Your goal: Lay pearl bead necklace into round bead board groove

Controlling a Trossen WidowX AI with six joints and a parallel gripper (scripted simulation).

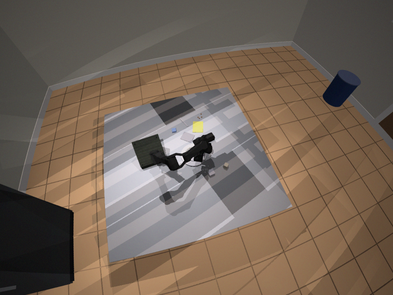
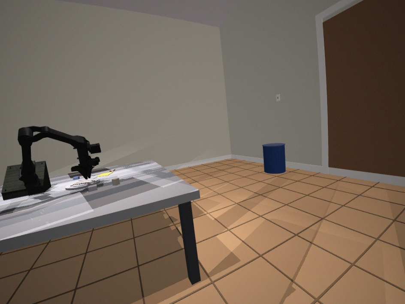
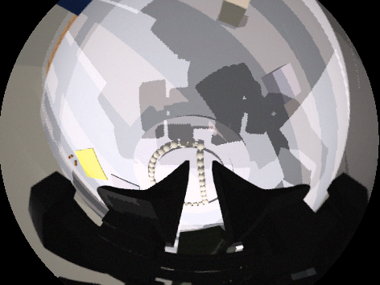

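The round bead board is 40 mm to the left of my gripper tip, 40 mm behind it and 30 mm below it. Round my gripper tip: grey card 220 mm to the left, 40 mm below, 30 mm behind; beige cube 160 mm ahead, 150 mm to the right, 20 mm below; white block 150 mm to the right, 30 mm below, 30 mm ahead.
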